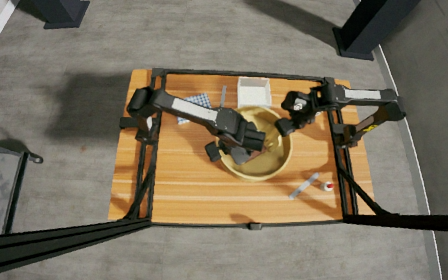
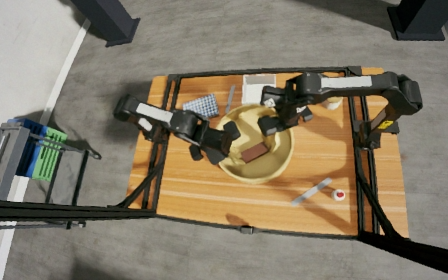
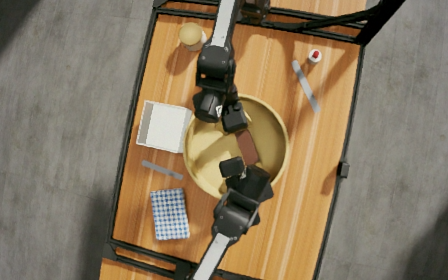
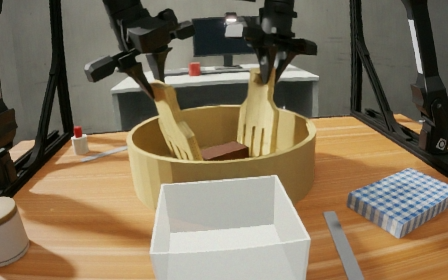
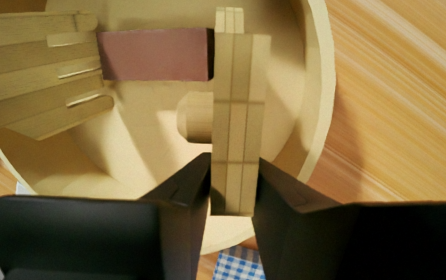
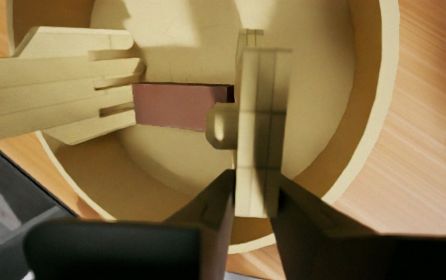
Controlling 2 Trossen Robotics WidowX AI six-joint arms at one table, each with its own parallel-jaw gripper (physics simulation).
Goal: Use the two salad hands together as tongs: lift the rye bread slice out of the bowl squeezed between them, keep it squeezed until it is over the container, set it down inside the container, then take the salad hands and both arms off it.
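Pixels of known places: left gripper, between the fingertips: (image 4: pixel 268 84) (image 5: pixel 227 161); right gripper, between the fingertips: (image 2: pixel 278 130) (image 3: pixel 233 110) (image 4: pixel 158 96) (image 6: pixel 250 178); left arm's base, origin of its link: (image 1: pixel 149 137) (image 2: pixel 160 138) (image 4: pixel 433 149); right arm's base, origin of its link: (image 1: pixel 341 142) (image 2: pixel 363 143) (image 3: pixel 257 14) (image 4: pixel 1 183).
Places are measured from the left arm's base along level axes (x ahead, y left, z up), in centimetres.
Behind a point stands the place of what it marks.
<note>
The brown rye bread slice (image 2: pixel 255 152) {x 47.1, y -5.9, z 1.9 cm} (image 3: pixel 247 147) {x 46.6, y -5.8, z 1.9 cm} (image 4: pixel 226 151) {x 45.1, y -4.8, z 1.9 cm} (image 5: pixel 155 55) {x 46.1, y -5.9, z 1.9 cm} (image 6: pixel 172 106) {x 46.1, y -5.8, z 1.9 cm} is inside the round yellow bowl (image 3: pixel 287 145) {x 49.6, y -17.8, z 7.4 cm} (image 4: pixel 165 185), between the tips of two wooden salad hands, which meet its ends or nearly so. Whether it touches the bowl floor is unclear. My left gripper (image 4: pixel 266 77) {x 36.5, y -7.0, z 13.6 cm} (image 5: pixel 227 161) {x 36.5, y -7.0, z 13.6 cm} is shut on the handle of one salad hand (image 4: pixel 257 115) {x 38.8, y -6.9, z 7.7 cm} (image 5: pixel 240 100) {x 37.5, y -10.4, z 16.4 cm}. My right gripper (image 4: pixel 157 86) {x 56.1, y -0.7, z 13.9 cm} (image 6: pixel 250 178) {x 56.1, y -0.7, z 13.9 cm} is shut on the other salad hand (image 4: pixel 175 120) {x 53.2, y 3.6, z 10.6 cm} (image 6: pixel 262 125) {x 55.1, y 2.4, z 16.1 cm}, which leans. The white open container (image 1: pixel 254 92) {x 49.0, y 26.4, z -1.7 cm} (image 3: pixel 167 127) {x 47.7, y 23.0, z -1.7 cm} (image 4: pixel 230 265) {x 47.8, y 30.0, z 3.8 cm} stands beside the bowl.
A blue checkered cloth block (image 3: pixel 170 214) {x 18.9, y 15.2, z 0.4 cm} (image 4: pixel 400 200) {x 21.4, y 18.0, z 0.4 cm} and a grey strip (image 3: pixel 161 170) {x 32.6, y 22.1, z -1.7 cm} (image 4: pixel 342 245) {x 33.0, y 22.8, z -1.8 cm} lie near the container. Another grey strip (image 3: pixel 305 86) {x 70.1, y -20.3, z -1.7 cm} lies by a red-capped bottle (image 3: pixel 314 56) {x 78.9, y -21.1, z 3.9 cm} (image 4: pixel 80 142) {x 79.0, y -19.7, z 1.2 cm}. A jar (image 3: pixel 192 36) {x 78.7, y 18.9, z 4.9 cm} (image 4: pixel 11 232) {x 75.9, y 21.4, z 2.3 cm} stands beyond the right arm.
</note>
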